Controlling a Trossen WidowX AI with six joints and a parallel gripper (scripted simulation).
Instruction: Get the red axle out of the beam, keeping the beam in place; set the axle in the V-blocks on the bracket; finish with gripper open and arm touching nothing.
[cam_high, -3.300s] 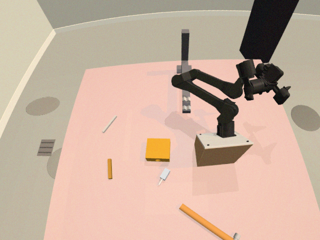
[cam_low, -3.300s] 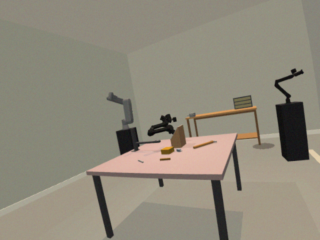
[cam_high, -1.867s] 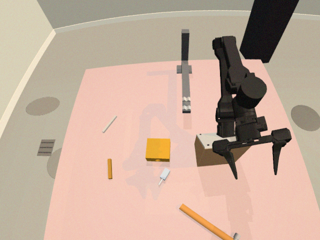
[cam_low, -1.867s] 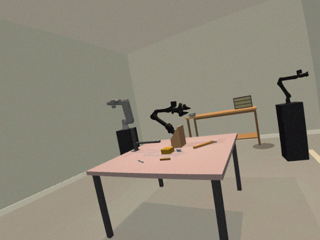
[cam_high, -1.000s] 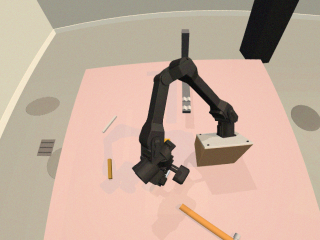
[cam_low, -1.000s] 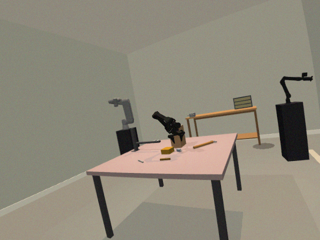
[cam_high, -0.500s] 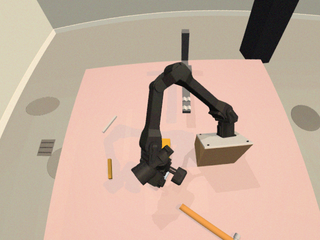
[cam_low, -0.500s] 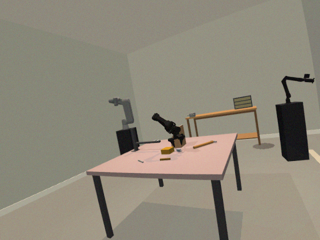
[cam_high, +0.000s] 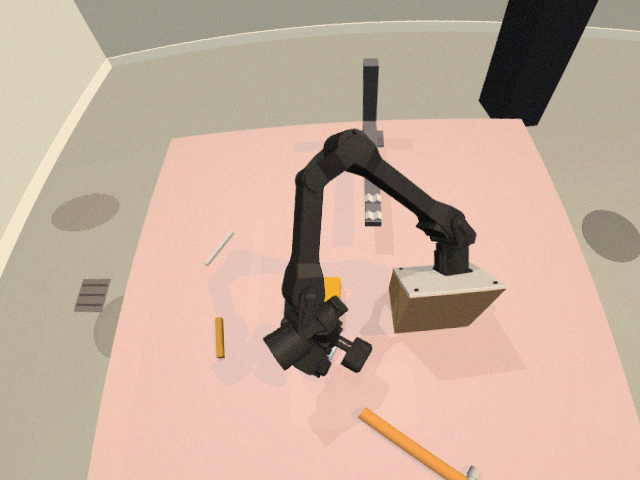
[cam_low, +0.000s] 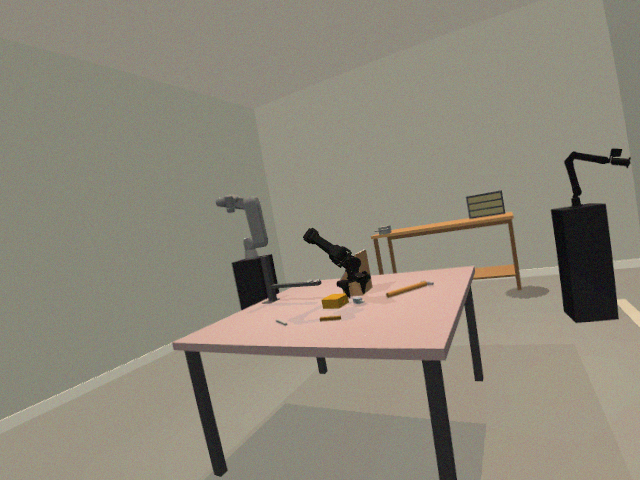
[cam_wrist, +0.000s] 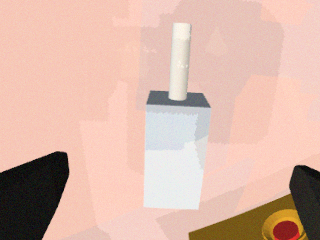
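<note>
My gripper tip is 30 mm above the blue-grey block, 10 mm to the right of it and 10 mm short of it. Also, from my gripper tip: yellow beam (120 mm to the right, 10 mm below, 10 mm ahead); orange bar (260 mm ahead, 70 mm to the right, 30 mm below).
</note>
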